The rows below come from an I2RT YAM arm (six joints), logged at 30 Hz.
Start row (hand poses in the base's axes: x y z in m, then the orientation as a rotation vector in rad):
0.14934 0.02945 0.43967 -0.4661 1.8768 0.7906
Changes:
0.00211 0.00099 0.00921 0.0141 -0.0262 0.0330
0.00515 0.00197 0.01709 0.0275 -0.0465 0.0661
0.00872 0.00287 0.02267 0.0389 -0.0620 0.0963
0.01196 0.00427 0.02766 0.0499 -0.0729 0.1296
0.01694 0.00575 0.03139 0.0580 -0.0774 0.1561
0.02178 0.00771 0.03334 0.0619 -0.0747 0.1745
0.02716 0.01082 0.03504 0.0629 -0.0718 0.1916
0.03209 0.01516 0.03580 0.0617 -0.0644 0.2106
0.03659 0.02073 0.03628 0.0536 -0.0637 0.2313
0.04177 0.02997 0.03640 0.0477 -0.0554 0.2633
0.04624 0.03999 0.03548 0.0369 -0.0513 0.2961
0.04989 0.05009 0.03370 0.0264 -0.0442 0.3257
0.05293 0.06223 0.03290 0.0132 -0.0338 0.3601
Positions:
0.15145 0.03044 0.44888 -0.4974 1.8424 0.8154
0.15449 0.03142 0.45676 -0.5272 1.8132 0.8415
0.15806 0.03232 0.46234 -0.5538 1.7893 0.8654
0.16130 0.03372 0.46733 -0.5821 1.7690 0.8925
0.16628 0.03520 0.47106 -0.6037 1.7567 0.9150
0.17112 0.03716 0.47301 -0.6182 1.7542 0.9314
0.17650 0.04027 0.47471 -0.6332 1.7534 0.9444
0.18143 0.04461 0.47547 -0.6502 1.7574 0.9586
0.18593 0.05018 0.47595 -0.6752 1.7582 0.9649
0.19111 0.05942 0.47607 -0.7077 1.7624 0.9835
0.19558 0.06944 0.47515 -0.7454 1.7646 0.9964
0.19923 0.07954 0.47337 -0.7792 1.7698 1.0087
0.20227 0.09168 0.47257 -0.8187 1.7779 1.0230

